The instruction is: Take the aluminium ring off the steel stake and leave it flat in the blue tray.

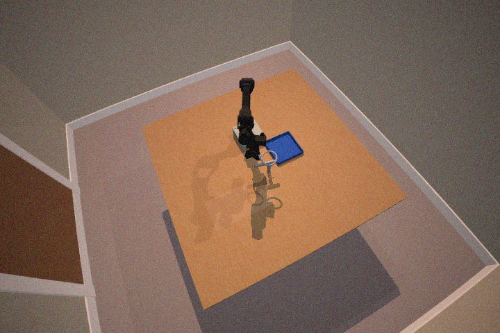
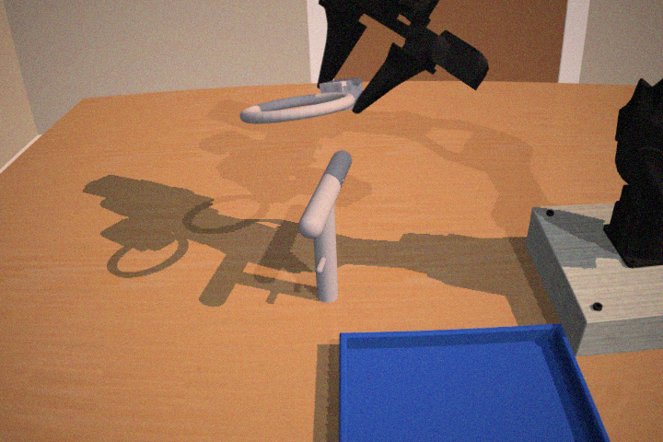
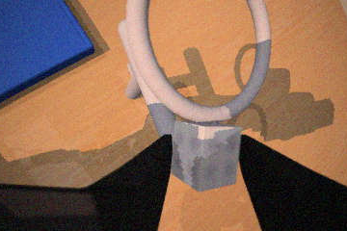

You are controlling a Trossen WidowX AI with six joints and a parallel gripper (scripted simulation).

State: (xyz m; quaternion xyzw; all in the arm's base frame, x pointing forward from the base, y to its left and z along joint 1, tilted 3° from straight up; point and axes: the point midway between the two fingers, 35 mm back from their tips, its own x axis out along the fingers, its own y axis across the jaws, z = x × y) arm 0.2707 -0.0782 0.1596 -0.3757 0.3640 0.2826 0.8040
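The aluminium ring lies 40 mm to the left of my gripper tip, 30 mm ahead of it and 10 mm above it. Also, from my gripper tip: blue tray: 230 mm to the left, 170 mm below, 90 mm behind.
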